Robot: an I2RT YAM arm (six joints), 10 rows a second.
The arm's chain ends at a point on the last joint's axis. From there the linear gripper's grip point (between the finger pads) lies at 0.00 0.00 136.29 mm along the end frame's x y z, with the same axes.
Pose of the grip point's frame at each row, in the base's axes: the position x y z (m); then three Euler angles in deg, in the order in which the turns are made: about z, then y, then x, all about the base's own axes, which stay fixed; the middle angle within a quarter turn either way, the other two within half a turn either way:
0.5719 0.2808 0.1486 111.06 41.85 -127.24
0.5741 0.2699 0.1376 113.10 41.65 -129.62
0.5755 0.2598 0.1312 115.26 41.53 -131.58
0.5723 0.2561 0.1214 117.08 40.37 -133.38
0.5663 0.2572 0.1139 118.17 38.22 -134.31
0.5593 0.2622 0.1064 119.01 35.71 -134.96
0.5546 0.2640 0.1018 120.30 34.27 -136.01
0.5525 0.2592 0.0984 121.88 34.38 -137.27
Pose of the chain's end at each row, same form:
0.4810 0.2000 0.2100 111.06 41.85 -127.24
0.4835 0.1915 0.2025 113.10 41.65 -129.62
0.4851 0.1835 0.1989 115.26 41.53 -131.58
0.4840 0.1806 0.1927 117.08 40.37 -133.38
0.4820 0.1806 0.1887 118.17 38.22 -134.31
0.4797 0.1839 0.1846 119.01 35.71 -134.96
0.4779 0.1858 0.1828 120.30 34.27 -136.01
0.4755 0.1829 0.1810 121.88 34.38 -137.27

